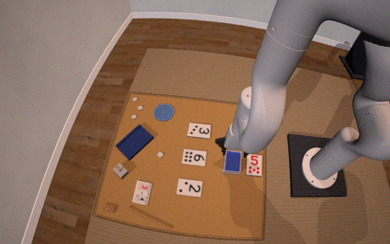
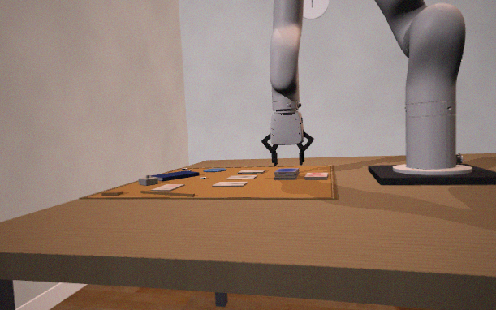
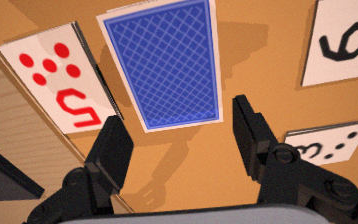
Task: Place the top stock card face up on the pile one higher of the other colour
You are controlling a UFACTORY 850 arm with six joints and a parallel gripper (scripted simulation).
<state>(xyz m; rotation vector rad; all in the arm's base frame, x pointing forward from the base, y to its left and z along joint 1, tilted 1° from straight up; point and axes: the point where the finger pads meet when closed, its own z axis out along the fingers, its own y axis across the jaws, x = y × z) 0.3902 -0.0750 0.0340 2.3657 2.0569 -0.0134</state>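
Right now my hand is 30 mm to the right of the red 5 card and 30 mm above it. The rest, counted from my hand: card cloth 180 mm ahead, 60 mm below, 10 mm to the left; then blue disc 280 mm ahead, 210 mm to the right, 50 mm below; then blue book 390 mm ahead, 60 mm to the right, 40 mm below.
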